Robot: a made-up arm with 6 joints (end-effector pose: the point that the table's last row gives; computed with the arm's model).
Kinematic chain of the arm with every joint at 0, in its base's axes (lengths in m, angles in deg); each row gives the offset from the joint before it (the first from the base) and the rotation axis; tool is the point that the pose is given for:
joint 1: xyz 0 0 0.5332 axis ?
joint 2: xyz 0.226 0 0 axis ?
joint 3: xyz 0 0 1.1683 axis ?
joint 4: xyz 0 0 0.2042 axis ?
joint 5: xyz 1.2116 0 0 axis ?
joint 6: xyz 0.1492 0 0 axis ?
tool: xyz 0 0 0
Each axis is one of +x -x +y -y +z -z.
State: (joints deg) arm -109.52 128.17 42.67 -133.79 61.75 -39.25
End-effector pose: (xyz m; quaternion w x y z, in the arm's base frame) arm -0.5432 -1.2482 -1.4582 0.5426 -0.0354 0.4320 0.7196
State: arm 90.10 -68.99 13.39 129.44 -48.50 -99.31
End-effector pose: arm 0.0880 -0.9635 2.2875 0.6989 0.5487 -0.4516 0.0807
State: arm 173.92 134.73 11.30 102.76 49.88 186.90
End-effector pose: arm -0.4940 -0.0593 -1.4790 0.3296 -0.7736 0.5381 0.0582
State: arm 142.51 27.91 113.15 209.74 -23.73 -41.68
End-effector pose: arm -0.5174 0.3594 2.9304 0.7384 -0.0449 -0.6217 -0.2573
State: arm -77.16 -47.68 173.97 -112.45 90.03 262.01
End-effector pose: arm -0.4556 1.3785 0.4046 0.0438 -0.1392 -0.4300 -0.8910
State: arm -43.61 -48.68 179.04 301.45 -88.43 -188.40
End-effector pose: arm -0.9084 1.0411 0.3201 0.6974 0.4017 0.0999 0.5851
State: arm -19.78 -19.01 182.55 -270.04 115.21 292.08
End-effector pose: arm -1.0338 0.5152 1.0259 0.2976 0.8666 0.3425 0.2076
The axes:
joint 1: +z
joint 2: +y
joint 3: -y
joint 4: -x
joint 5: -y
joint 6: -x

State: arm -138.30 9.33 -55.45 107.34 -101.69 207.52
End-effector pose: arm -0.9461 -0.6562 0.7228 0.3206 0.1413 -0.0682 0.9341
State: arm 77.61 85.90 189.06 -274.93 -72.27 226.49
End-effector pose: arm 0.3353 0.8664 1.7970 0.2918 0.9378 -0.1417 0.1239
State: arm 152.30 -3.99 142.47 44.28 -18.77 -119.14
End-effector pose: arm 0.9689 -0.4708 2.3046 0.4528 -0.8002 -0.1401 -0.3676
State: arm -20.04 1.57 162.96 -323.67 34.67 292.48
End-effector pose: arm -1.0101 0.4220 1.8685 0.0185 -0.3501 -0.8897 0.2924
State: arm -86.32 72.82 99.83 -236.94 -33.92 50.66
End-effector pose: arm 0.0856 -2.4181 1.7071 0.1899 0.4999 -0.7658 0.3573
